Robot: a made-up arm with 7 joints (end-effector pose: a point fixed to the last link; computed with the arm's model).
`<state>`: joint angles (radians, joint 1 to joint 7).
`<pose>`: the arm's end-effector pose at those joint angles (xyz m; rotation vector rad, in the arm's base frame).
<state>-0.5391 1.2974 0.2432 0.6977 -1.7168 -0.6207 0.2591</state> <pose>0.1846 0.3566 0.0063 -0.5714 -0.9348 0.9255</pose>
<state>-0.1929 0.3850 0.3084 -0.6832 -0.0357 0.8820 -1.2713</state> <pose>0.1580 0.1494 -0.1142 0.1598 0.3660 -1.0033</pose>
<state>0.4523 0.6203 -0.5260 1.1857 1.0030 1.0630 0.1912</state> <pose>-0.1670 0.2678 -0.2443 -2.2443 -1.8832 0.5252</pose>
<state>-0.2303 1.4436 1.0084 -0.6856 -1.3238 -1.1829 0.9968</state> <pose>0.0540 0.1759 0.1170 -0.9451 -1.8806 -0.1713</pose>
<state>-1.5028 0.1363 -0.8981 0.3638 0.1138 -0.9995 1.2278</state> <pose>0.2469 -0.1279 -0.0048 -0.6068 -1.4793 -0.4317</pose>
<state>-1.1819 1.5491 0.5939 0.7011 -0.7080 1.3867 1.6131</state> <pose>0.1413 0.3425 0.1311 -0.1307 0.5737 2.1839</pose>
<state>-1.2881 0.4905 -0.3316 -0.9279 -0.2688 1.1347 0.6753</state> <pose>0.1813 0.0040 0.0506 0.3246 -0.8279 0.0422</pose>
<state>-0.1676 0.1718 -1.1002 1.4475 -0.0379 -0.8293 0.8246</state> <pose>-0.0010 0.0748 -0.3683 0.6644 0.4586 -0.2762</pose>
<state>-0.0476 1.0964 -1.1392 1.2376 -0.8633 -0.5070 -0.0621</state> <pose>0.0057 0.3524 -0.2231 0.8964 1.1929 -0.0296</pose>
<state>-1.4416 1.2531 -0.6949 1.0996 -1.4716 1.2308 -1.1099</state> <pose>0.2788 0.2854 0.0119 -0.9097 0.5724 -0.7171</pose>
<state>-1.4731 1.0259 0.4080 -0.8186 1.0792 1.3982 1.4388</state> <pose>0.0879 0.1632 0.1361 0.7827 0.9628 -2.7259</pose>
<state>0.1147 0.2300 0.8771 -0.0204 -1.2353 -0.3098 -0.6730</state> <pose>0.0383 0.2615 -0.1909 -0.3939 -0.7458 0.3247</pose>
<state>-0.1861 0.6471 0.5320 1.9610 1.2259 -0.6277 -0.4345</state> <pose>-0.0421 0.2433 -0.3087 0.2850 1.5520 -0.8049</pose>
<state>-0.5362 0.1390 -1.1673 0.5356 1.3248 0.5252 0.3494</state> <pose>0.1561 -0.0509 -0.2860 1.8511 -0.5863 -0.5196</pose>
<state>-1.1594 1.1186 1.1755 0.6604 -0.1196 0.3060 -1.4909</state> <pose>0.1657 0.3712 0.0625 0.1954 -0.6669 -0.3978</pose>
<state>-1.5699 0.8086 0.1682 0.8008 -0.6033 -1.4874 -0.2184</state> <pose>0.2779 0.1985 0.1207 0.2027 -2.1655 0.2358</pose>
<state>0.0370 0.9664 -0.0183 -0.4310 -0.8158 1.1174 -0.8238</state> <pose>0.1267 0.1839 -0.1577 -0.2016 1.2015 -0.9867</pose>
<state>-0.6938 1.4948 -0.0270 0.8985 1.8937 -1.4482 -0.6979</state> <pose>0.1714 0.3523 -0.0128 1.9253 1.6279 -1.8223</pose>
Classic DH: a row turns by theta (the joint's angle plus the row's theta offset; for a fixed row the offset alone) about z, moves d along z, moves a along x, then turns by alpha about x. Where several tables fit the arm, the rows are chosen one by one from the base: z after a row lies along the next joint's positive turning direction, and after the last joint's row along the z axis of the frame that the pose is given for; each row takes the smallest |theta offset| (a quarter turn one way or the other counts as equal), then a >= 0, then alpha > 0; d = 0 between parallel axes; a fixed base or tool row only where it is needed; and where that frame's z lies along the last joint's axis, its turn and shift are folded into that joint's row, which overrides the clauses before.
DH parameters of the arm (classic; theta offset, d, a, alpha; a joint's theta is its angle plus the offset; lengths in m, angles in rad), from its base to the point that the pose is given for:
base (fixed): -0.071 0 0 -1.3004
joint 1: -1.3111 0.0527 -0.0194 -1.5708
joint 2: 1.2915 0.0004 -0.007 1.5708
joint 3: 1.5708 -0.2015 0.015 -1.5708
joint 4: 1.5708 0.002 0.0083 1.5708
joint 5: 0 0.1363 0.0002 -1.5708
joint 6: -1.5708 0 0.0393 1.5708
joint 7: 0 -0.0003 0 0

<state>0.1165 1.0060 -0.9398 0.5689 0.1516 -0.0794 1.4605</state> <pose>-0.0125 0.2478 -0.2817 1.5636 0.1059 0.2090</pose>
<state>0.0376 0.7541 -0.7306 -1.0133 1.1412 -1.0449 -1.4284</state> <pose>0.0185 0.0460 -0.1142 -2.1068 0.9829 1.9735</pose>
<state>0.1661 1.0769 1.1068 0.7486 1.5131 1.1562 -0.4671</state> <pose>-0.0138 0.3934 -0.0361 1.0217 1.9748 1.8405</pose>
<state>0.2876 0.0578 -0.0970 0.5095 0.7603 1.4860 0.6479</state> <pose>-0.0552 0.1038 -0.3206 1.7647 1.9454 0.4762</pose>
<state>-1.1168 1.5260 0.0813 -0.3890 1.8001 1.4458 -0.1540</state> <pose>0.1131 0.1692 0.1531 0.9676 -0.7680 2.5682</pose>
